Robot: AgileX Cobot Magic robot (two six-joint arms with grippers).
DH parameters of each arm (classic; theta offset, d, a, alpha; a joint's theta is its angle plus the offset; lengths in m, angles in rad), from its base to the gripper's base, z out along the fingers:
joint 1: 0 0.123 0 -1.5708
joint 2: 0.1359 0 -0.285 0
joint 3: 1.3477 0 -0.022 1.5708
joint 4: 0 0.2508 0 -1.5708
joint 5: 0 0 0.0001 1.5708
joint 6: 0 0.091 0 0
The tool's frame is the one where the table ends.
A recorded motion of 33 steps. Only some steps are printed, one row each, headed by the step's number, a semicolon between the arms.
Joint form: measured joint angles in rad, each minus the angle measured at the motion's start. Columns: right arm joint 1, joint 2, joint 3, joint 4, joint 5, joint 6; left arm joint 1, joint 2, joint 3, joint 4, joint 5, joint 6.
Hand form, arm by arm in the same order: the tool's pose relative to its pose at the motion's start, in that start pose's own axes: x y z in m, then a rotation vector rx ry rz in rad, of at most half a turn. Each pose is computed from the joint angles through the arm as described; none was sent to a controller.
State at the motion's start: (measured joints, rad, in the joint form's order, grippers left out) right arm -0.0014 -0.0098 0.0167 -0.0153 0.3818 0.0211; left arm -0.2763 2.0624 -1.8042 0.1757 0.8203 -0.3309
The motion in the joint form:
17: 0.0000 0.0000 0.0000 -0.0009 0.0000 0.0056; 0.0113 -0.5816 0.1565 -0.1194 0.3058 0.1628
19: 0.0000 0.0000 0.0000 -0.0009 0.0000 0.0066; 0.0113 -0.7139 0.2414 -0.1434 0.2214 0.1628
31: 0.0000 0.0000 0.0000 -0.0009 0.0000 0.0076; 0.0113 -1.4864 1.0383 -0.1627 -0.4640 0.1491
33: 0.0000 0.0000 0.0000 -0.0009 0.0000 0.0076; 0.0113 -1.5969 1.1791 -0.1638 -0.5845 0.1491
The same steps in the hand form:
17: 0.0000 0.0000 0.0000 0.0003 0.0000 0.0048; 0.0352 0.0334 -0.2242 0.0890 -0.0968 0.0474
19: 0.0000 0.0000 0.0000 0.0003 0.0000 0.0058; 0.0518 0.0389 -0.2582 0.1346 -0.2216 0.0307
31: 0.0000 0.0000 0.0000 0.0003 0.0000 0.0068; 0.2126 0.0758 -0.3088 0.2735 -0.8662 -0.0280
33: 0.0000 0.0000 0.0000 0.0003 0.0000 0.0068; 0.2392 0.0797 -0.2980 0.2903 -0.9547 -0.0338

